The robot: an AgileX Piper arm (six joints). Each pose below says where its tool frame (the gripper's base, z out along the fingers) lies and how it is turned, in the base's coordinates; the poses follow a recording.
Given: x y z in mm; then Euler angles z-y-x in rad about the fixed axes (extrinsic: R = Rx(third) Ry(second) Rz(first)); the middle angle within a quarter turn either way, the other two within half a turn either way.
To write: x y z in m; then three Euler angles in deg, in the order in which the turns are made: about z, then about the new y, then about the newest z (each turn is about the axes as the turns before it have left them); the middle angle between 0 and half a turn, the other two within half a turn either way. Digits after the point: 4 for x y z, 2 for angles.
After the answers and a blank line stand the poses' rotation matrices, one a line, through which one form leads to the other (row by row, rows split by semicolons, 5 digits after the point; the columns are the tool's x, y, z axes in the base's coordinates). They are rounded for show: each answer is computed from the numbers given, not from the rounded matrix.
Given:
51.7 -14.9 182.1 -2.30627 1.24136 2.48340
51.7 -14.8 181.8 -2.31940 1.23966 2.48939
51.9 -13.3 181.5 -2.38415 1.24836 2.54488
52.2 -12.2 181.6 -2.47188 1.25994 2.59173
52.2 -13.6 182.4 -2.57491 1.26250 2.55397
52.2 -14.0 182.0 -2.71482 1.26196 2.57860
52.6 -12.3 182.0 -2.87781 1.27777 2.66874
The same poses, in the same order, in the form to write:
0.0517 -0.0149 0.1821 -11.81 104.83 8.61
0.0517 -0.0148 0.1818 -11.79 104.97 8.19
0.0519 -0.0133 0.1815 -10.63 105.20 7.79
0.0522 -0.0122 0.1816 -9.53 105.12 5.60
0.0522 -0.0136 0.1824 -10.01 104.63 -2.49
0.0522 -0.0140 0.1820 -9.66 104.89 -9.07
0.0526 -0.0123 0.1820 -7.82 104.90 -13.00

-0.21706 0.23989 0.94622; 0.19827 0.95996 -0.19789; -0.95581 0.14466 -0.25593
-0.22128 0.23819 0.94567; 0.19161 0.96143 -0.19733; -0.95620 0.13754 -0.25839
-0.23024 0.21772 0.94847; 0.18108 0.96721 -0.17806; -0.95614 0.13075 -0.26212
-0.23981 0.18987 0.95207; 0.13920 0.97728 -0.15984; -0.96079 0.09420 -0.26079
-0.25600 0.16290 0.95285; 0.00111 0.98575 -0.16822; -0.96667 -0.04200 -0.25254
-0.27669 0.12582 0.95269; -0.11281 0.98028 -0.16222; -0.95432 -0.15236 -0.25704
-0.27886 0.07531 0.95737; -0.18881 0.97316 -0.13155; -0.94159 -0.21744 -0.25716

